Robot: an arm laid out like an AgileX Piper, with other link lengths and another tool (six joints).
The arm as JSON. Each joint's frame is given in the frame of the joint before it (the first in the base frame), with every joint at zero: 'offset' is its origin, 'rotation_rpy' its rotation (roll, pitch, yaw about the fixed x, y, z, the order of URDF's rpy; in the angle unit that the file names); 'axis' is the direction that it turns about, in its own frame. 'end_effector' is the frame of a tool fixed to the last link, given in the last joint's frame.
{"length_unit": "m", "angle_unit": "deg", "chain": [
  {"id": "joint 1", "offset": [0.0, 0.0, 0.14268], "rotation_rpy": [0.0, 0.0, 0.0], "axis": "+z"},
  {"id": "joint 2", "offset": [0.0, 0.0, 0.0], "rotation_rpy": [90.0, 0.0, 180.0], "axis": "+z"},
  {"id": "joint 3", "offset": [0.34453, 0.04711, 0.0], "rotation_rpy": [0.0, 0.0, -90.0], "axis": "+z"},
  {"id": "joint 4", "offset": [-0.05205, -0.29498, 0.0], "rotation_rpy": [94.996, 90.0, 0.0], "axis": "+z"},
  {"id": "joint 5", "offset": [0.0, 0.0, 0.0], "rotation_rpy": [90.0, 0.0, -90.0], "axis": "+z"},
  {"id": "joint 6", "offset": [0.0, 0.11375, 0.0], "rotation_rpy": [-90.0, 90.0, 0.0], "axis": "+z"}
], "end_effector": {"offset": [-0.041, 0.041, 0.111], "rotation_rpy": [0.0, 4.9, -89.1]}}
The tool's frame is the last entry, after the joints.
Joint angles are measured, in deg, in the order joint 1, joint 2, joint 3, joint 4, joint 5, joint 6. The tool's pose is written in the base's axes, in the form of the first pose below.
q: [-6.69 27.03 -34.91 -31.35 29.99 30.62]
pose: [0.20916, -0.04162, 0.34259, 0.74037, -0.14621, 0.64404, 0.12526]
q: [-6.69 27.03 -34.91 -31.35 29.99 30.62]
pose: [0.20916, -0.04162, 0.34259, 0.74037, -0.14621, 0.64404, 0.12526]
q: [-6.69 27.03 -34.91 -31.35 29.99 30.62]
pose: [0.20916, -0.04162, 0.34259, 0.74037, -0.14621, 0.64404, 0.12526]
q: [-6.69 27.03 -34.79 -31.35 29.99 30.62]
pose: [0.20916, -0.04162, 0.34155, 0.74106, -0.14616, 0.64325, 0.12532]
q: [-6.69 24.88 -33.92 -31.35 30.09 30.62]
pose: [0.20167, -0.04091, 0.34150, 0.73414, -0.14706, 0.65100, 0.12491]
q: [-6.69 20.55 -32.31 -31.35 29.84 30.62]
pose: [0.18771, -0.03885, 0.34330, 0.71713, -0.14725, 0.67005, 0.12283]
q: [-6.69 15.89 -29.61 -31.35 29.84 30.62]
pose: [0.17390, -0.03723, 0.33487, 0.70540, -0.14798, 0.68242, 0.12174]
